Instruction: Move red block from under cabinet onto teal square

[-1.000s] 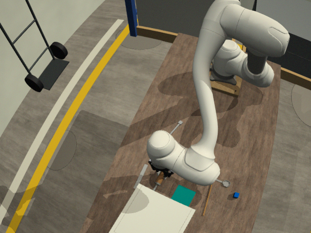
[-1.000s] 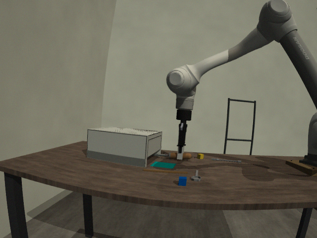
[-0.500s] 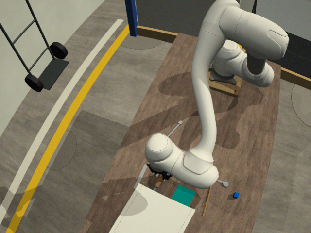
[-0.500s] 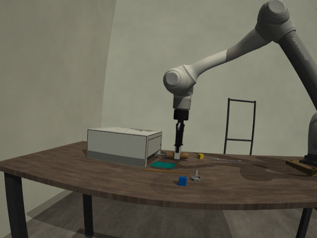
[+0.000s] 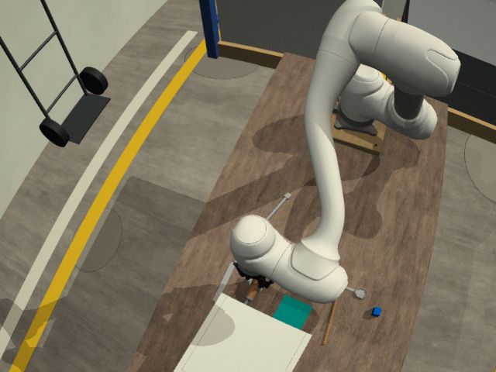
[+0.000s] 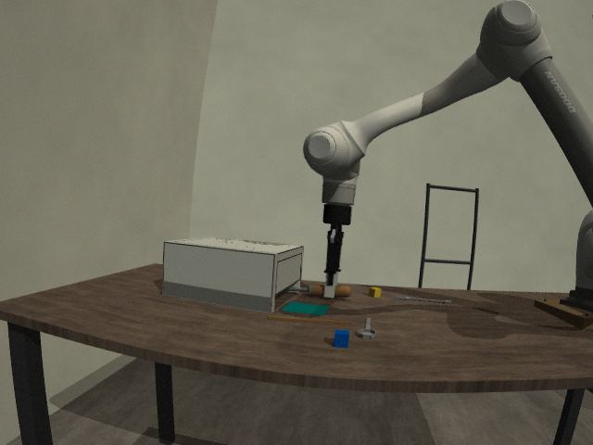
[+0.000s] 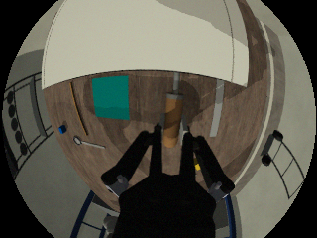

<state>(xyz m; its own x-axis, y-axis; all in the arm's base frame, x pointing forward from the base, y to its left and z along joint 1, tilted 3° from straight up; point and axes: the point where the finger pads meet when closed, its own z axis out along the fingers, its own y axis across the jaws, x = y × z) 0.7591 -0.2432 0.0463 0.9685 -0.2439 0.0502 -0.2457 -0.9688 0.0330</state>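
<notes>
The teal square lies 7 cm ahead of my hand, 13 cm to the left of it and 4 cm below it. Also, from my hand: red block: 24 cm ahead, 6 cm to the left, 3 cm below; then grey bar: 1 cm ahead, 10 cm to the right, 4 cm below; then yellow block: 14 cm behind, 6 cm to the right, 3 cm below.
</notes>
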